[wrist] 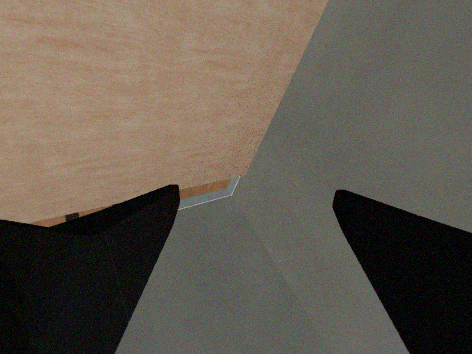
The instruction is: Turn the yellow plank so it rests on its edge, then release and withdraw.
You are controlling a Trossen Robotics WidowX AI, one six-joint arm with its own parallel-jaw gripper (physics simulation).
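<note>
My gripper (256,195) is open, its two black fingers standing wide apart at the lower left and lower right of the wrist view, with nothing between them. Grey background shows through the gap. The left finger overlaps the near edge of a light wooden surface. The yellow plank does not show in this view.
A large light wooden surface (125,90) fills the upper left, its right edge slanting down to a corner near the middle. Below that corner lies a brown strip with a pale grey border (210,199). A small dark piece (72,217) shows beside the left finger. Grey surroundings (390,100) lie to the right.
</note>
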